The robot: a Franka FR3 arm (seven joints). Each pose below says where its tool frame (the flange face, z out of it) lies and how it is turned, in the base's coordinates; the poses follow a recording.
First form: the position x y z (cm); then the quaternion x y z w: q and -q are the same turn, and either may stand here.
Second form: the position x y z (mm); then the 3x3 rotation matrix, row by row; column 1 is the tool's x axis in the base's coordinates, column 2 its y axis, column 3 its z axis. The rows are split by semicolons. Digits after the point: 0 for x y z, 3 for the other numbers.
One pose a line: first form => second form
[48.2 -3.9 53.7 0.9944 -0.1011 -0.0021 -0.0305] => 482 -39 537; 0.980 -0.201 0.002; -0.201 -0.978 0.061; -0.010 -0.060 -0.998
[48.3 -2.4 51.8 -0.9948 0.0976 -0.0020 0.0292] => 483 -24 518; 0.981 -0.194 0.010; -0.194 -0.979 0.058; -0.002 -0.058 -0.998
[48.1 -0.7 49.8 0.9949 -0.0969 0.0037 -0.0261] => 481 -7 498; 0.981 -0.193 0.012; -0.193 -0.980 0.051; 0.002 -0.053 -0.999
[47.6 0.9 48.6 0.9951 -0.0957 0.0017 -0.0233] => 476 9 486; 0.982 -0.190 0.008; -0.191 -0.981 0.046; -0.001 -0.047 -0.999
